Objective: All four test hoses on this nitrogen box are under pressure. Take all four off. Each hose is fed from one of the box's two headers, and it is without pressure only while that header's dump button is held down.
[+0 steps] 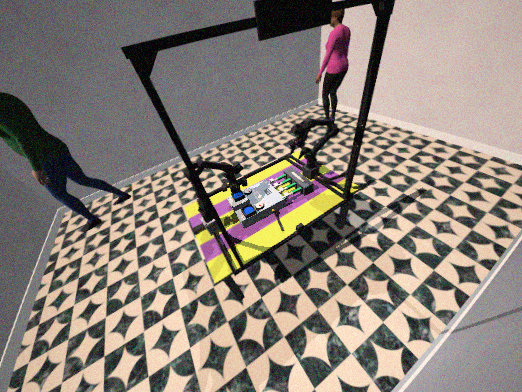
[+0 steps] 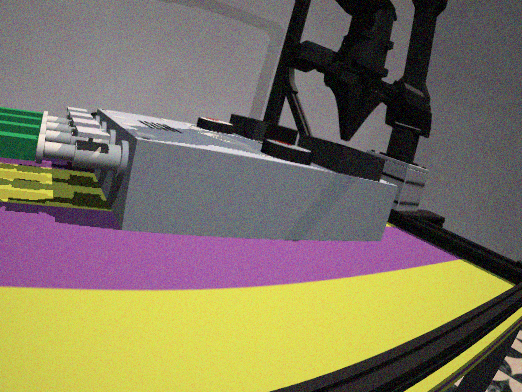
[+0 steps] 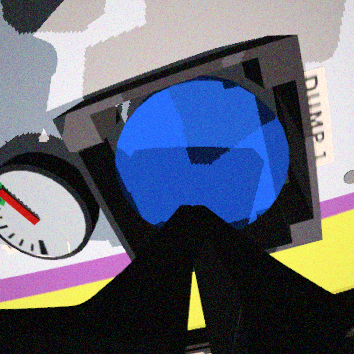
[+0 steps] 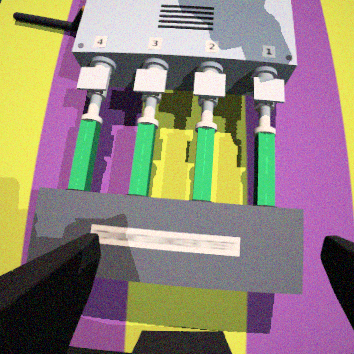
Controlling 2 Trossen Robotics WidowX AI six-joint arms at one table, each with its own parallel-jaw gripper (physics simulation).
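Places are measured from the left arm's base along level axes (x up, y right, z ahead), in millimetres.
Pixels of known places: left gripper, fingertip midpoint: [image 1: 237, 192] [image 2: 344, 140] [image 3: 190, 216]; right gripper, fingertip midpoint: [image 1: 294, 157] [image 4: 212, 246]; left arm's base, link origin: [image 1: 208, 218] [image 2: 399, 160]; right arm's base, link origin: [image 1: 310, 166].
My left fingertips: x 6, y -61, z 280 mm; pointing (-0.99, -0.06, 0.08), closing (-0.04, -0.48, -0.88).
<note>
Ahead of a thing's pixels: the offset from my left fingertips to its top centre. "pt": to the spot under its first point. Level surfaces: height alone.
The nitrogen box [image 1: 271, 200] [image 2: 250, 195] [image 4: 125, 30] lies on the table. Four green hoses, 1 {pt dx -53, dy +55, dz +391 mm} [image 4: 266, 169], 2 [image 4: 204, 164], 3 [image 4: 142, 159] and 4 {pt dx -53, dy +260, dz +360 mm} [image 4: 84, 155], sit on its numbered ports. My left gripper [image 1: 236, 188] [image 2: 346, 136] [image 3: 190, 216] is shut and empty, its tips over the near edge of the blue DUMP 1 button {dx -21, dy +5, dz -8 mm} [image 3: 200, 120]; contact is unclear. The gauge {pt dx -23, dy +15, dz +61 mm} [image 3: 60, 210] beside it has a red needle reaching a green mark. The other blue button {dx -21, dy +193, dz -37 mm} [image 1: 249, 210] has no gripper at it. My right gripper [image 4: 212, 246] is open, above the grey hose block {pt dx -37, dy +134, dz +441 mm} [image 4: 200, 218].
A black handle {pt dx -106, dy +362, dz +91 mm} [image 4: 45, 21] sticks out beside the box. A black overhead frame [image 1: 170, 120] stands around the striped table {dx -117 mm} [image 2: 200, 330]. Two people, one in green [image 1: 25, 130] and one in pink [image 1: 337, 50], stand beyond the table.
</note>
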